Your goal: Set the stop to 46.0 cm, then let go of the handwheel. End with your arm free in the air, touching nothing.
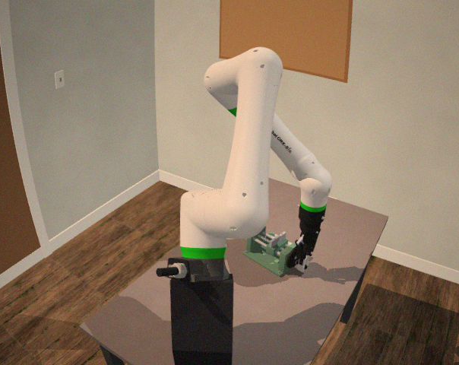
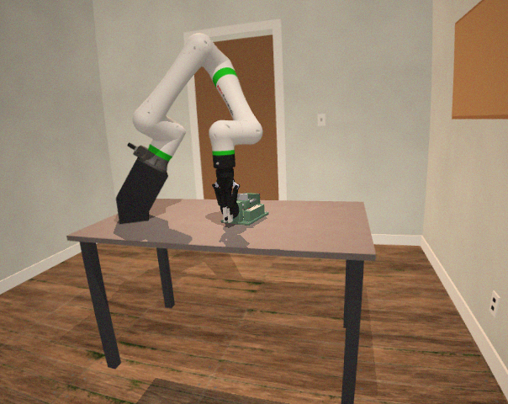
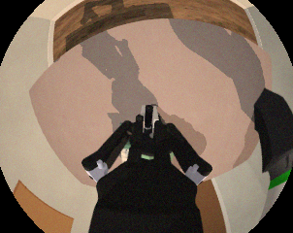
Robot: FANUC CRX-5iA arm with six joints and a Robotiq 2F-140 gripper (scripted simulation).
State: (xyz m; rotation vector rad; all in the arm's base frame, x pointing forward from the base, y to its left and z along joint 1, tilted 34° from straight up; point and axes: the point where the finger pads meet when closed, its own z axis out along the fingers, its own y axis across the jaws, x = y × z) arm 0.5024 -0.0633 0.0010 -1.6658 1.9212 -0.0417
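Now: the green stop fixture 1 cm ahead of my hand, 13 cm to the left of it and 3 cm above it. From my hand the other things lie so: black handwheel: 2 cm to the left, 1 cm below.
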